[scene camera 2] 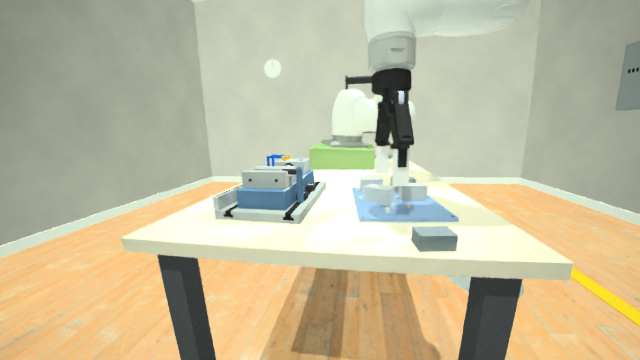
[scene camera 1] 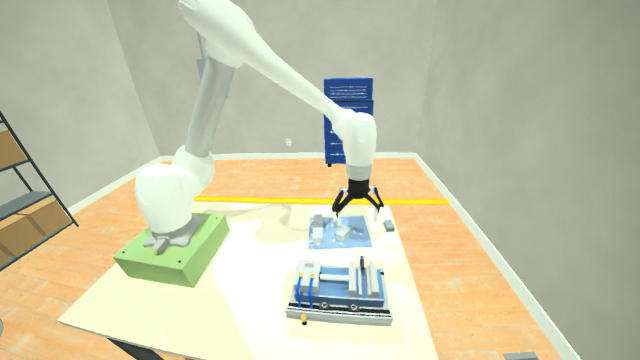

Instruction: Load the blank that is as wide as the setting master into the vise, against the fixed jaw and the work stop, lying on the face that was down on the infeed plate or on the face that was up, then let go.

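Places are measured from the arm's base along level axes (x ahead, y left, z up), in metres.
Where they show: gripper, fingertip midpoint: (scene camera 2: 389,178) (scene camera 1: 357,222); arm's base, link origin: (scene camera 2: 346,145) (scene camera 1: 176,231).
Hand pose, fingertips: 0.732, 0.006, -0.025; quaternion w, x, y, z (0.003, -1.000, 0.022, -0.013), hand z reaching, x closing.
Note:
Things, the pixels of their top centre, and the offset from my fingertips, as dx, dy, dz. "pt": a spot on its surface instead. Level surfaces: height alone.
- blue infeed plate, top centre: (scene camera 2: 393,199) (scene camera 1: 338,230) -0.070, +0.033, -0.067
- light grey blank, top centre: (scene camera 2: 379,186) (scene camera 1: 343,230) -0.059, -0.007, -0.031
- grey vise, top centre: (scene camera 2: 279,163) (scene camera 1: 339,275) -0.115, -0.251, +0.024
- upright stop, surface spot: (scene camera 2: 299,182) pt -0.025, -0.193, -0.008
- dark grey block, top centre: (scene camera 2: 434,230) (scene camera 1: 389,223) +0.153, +0.024, -0.050
- table, surface height: dz -0.075
My gripper (scene camera 1: 356,217) (scene camera 2: 392,170) is open and empty above the blue infeed plate (scene camera 1: 362,242) (scene camera 2: 425,213). A light grey blank (scene camera 1: 342,233) (scene camera 2: 379,194) sits turned at an angle on the plate. Two more blanks (scene camera 1: 318,220) (scene camera 1: 317,235) lie at its left in scene camera 1; a fingertip hides part of what is behind it. The blue and grey vise (scene camera 1: 330,289) (scene camera 2: 265,198) stands nearer scene camera 1, with its end jaw (scene camera 1: 373,281) (scene camera 2: 265,179) and upright stop (scene camera 1: 362,262) (scene camera 2: 299,182). A dark grey block (scene camera 1: 389,226) (scene camera 2: 434,239), possibly the setting master, lies beside the plate.
The robot base stands on a green block (scene camera 1: 165,270) (scene camera 2: 342,157) at the other end of the table (scene camera 1: 150,310) (scene camera 2: 345,250). Blue hoses (scene camera 1: 311,292) rise at the vise's left end in scene camera 1. Small pale pegs stand on the plate around the blanks.

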